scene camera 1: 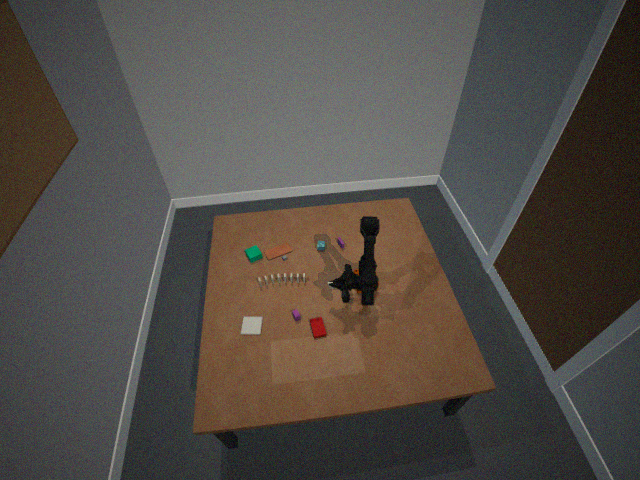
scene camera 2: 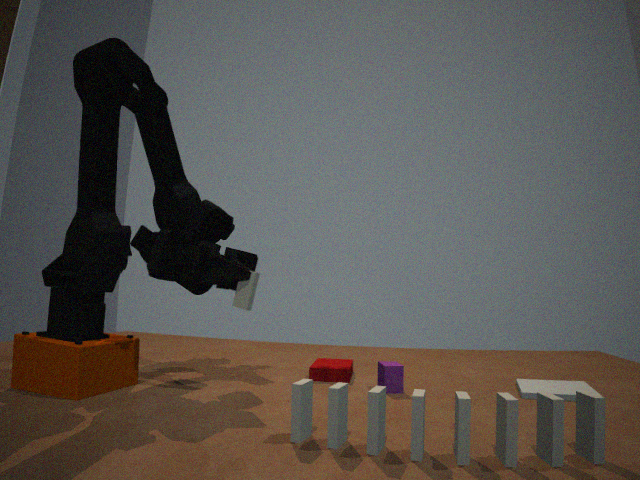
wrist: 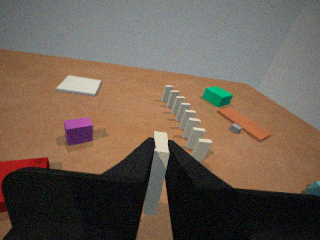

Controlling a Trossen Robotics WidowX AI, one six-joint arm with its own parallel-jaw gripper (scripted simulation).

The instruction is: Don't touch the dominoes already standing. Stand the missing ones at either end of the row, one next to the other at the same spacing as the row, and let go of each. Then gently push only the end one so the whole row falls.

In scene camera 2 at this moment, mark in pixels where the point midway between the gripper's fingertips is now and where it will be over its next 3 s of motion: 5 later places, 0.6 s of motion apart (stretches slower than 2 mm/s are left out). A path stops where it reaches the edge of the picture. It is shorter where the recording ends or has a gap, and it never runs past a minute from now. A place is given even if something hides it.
The gripper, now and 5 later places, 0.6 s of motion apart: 252,276; 252,269; 256,296; 258,325; 258,344; 258,354
